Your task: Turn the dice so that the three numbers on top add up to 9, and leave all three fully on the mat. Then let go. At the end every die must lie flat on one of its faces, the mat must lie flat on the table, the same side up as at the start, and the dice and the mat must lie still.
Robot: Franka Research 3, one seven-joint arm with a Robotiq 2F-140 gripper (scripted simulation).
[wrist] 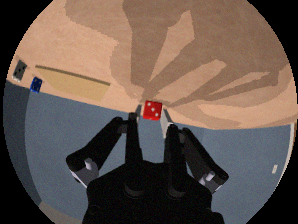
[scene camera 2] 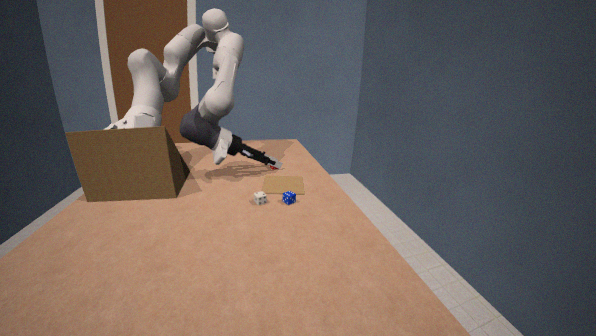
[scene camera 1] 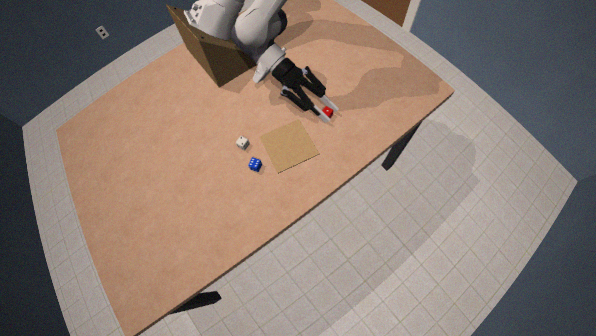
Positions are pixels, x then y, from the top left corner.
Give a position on a tan mat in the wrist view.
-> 79,85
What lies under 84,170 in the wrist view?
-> The gripper.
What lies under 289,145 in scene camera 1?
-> A tan mat.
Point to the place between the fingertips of the gripper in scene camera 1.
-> At 332,115
